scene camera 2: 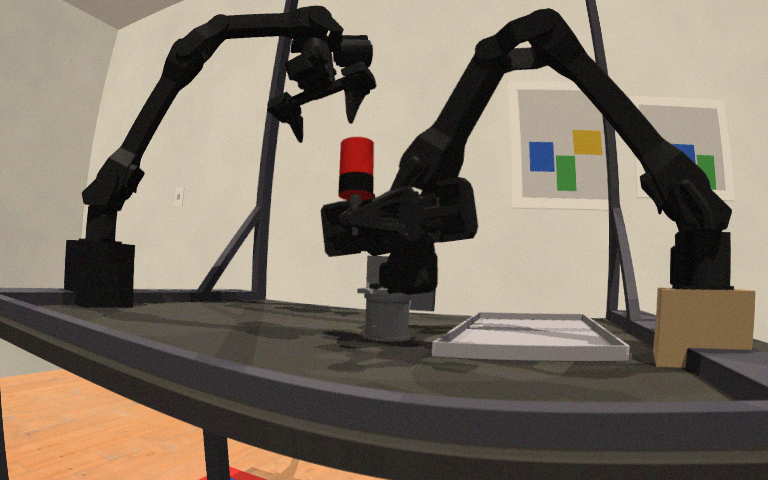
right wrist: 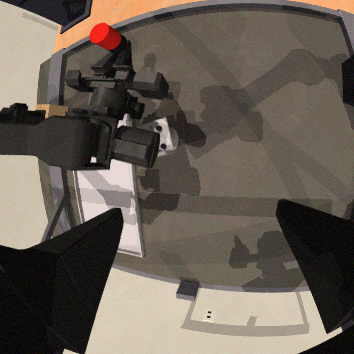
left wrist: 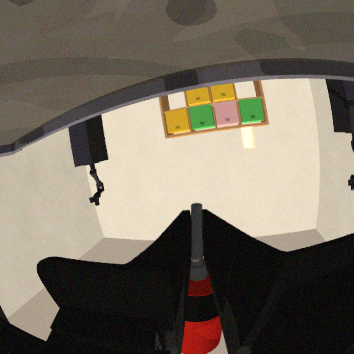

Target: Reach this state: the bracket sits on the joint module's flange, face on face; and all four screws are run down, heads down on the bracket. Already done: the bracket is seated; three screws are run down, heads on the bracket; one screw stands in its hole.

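Frame: origin at the left arm's base, x ahead, y left, z up, level; millimetres.
Seen in the pictures: left gripper, fingertip midpoint: (scene camera 2: 344,219) (right wrist: 126,40) (left wrist: 193,216); right gripper, fingertip midpoint: (scene camera 2: 324,132) (right wrist: 202,212); left arm's base, link origin: (scene camera 2: 701,289) (right wrist: 39,119).
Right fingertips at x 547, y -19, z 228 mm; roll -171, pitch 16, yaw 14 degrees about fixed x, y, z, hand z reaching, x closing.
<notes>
Offsets run from my right fingertips to a thing's top centre.
The grey joint module @[dz -241, dx -143, dy +15 mm] (scene camera 2: 387,323) stands upright on the table. The bracket (scene camera 2: 374,268) (right wrist: 167,133) sits on its flange, its upright plate partly hidden by my left arm. Two dark screw heads show on the bracket in the right wrist view; the other screws are hidden, and I cannot tell which one stands higher. My left gripper (scene camera 2: 355,217) (left wrist: 193,216) is shut on the screwdriver @[dz -85, dx -199, dy +171 mm] (scene camera 2: 356,155) (left wrist: 202,334) (right wrist: 103,36), red-and-black handle up, shaft down, above and picture-left of the module, apart from it. My right gripper (scene camera 2: 325,131) (right wrist: 202,212) is open and empty, high at picture-left.
A shallow pale tray @[dz -289, dx -307, dy -134 mm] (scene camera 2: 529,353) (right wrist: 140,225) lies picture-right of the module. A tan block @[dz -228, dx -547, dy +19 mm] (scene camera 2: 705,316) is under the left arm's base. The left arm's wrist housing (scene camera 2: 410,268) hangs close above the module. The right gripper's fingers are above and near the screwdriver's handle.
</notes>
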